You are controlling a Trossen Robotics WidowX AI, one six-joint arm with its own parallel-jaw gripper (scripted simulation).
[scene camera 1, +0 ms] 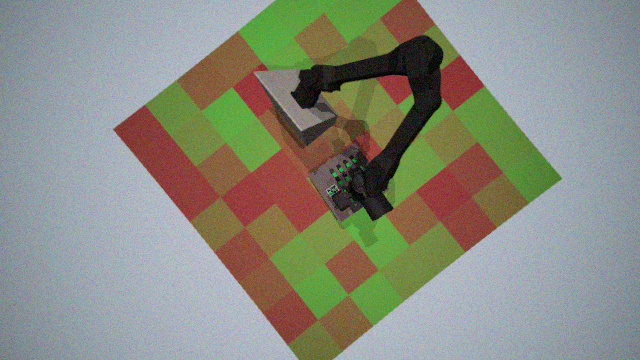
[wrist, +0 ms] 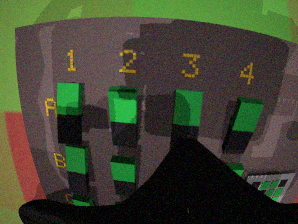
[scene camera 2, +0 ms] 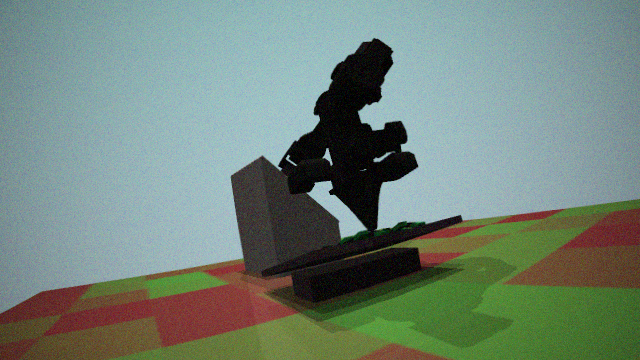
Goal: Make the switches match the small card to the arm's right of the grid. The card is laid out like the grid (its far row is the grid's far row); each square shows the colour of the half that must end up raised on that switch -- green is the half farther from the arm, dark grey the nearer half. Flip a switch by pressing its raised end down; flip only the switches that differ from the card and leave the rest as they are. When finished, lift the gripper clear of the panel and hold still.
Labels:
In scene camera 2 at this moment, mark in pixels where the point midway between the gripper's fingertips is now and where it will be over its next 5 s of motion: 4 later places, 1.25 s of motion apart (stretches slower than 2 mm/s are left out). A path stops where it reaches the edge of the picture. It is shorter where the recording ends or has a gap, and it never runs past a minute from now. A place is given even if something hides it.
The gripper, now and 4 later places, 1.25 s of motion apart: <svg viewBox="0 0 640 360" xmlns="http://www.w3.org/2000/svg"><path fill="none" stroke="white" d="M373 230L367 218L358 224L360 232L357 185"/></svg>

